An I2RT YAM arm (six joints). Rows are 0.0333 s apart.
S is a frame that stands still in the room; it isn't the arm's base.
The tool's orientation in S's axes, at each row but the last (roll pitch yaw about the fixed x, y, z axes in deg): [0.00, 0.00, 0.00]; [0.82, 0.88, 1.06]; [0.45, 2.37, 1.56]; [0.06, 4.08, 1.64]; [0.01, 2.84, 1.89]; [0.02, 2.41, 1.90]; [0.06, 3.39, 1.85]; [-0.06, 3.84, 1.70]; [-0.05, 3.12, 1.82]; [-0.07, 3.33, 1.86]
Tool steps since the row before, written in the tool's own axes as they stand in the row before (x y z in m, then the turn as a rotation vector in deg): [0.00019, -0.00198, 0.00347, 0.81, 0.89, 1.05]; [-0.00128, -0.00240, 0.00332, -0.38, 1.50, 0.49]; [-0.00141, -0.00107, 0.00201, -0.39, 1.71, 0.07]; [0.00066, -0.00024, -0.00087, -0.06, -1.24, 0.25]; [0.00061, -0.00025, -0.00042, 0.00, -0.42, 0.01]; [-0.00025, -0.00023, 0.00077, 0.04, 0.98, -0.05]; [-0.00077, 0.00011, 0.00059, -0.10, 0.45, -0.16]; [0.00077, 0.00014, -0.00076, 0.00, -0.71, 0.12]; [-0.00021, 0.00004, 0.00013, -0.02, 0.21, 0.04]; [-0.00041, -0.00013, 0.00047, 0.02, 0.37, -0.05]
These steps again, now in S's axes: [0.00019, -0.00198, 0.00347, 0.81, 0.89, 1.05]; [-0.00118, -0.00247, 0.00330, -0.40, 1.49, 0.52]; [-0.00130, -0.00112, 0.00206, -0.43, 1.70, 0.10]; [0.00060, -0.00022, -0.00092, -0.01, -1.24, 0.25]; [0.00060, -0.00023, -0.00045, 0.01, -0.42, 0.01]; [-0.00021, -0.00024, 0.00078, 0.01, 0.98, -0.05]; [-0.00074, 0.00009, 0.00063, -0.12, 0.45, -0.15]; [0.00071, 0.00016, -0.00081, 0.03, -0.71, 0.12]; [-0.00020, 0.00003, 0.00014, -0.02, 0.21, 0.04]; [-0.00038, -0.00014, 0.00049, 0.01, 0.37, -0.05]
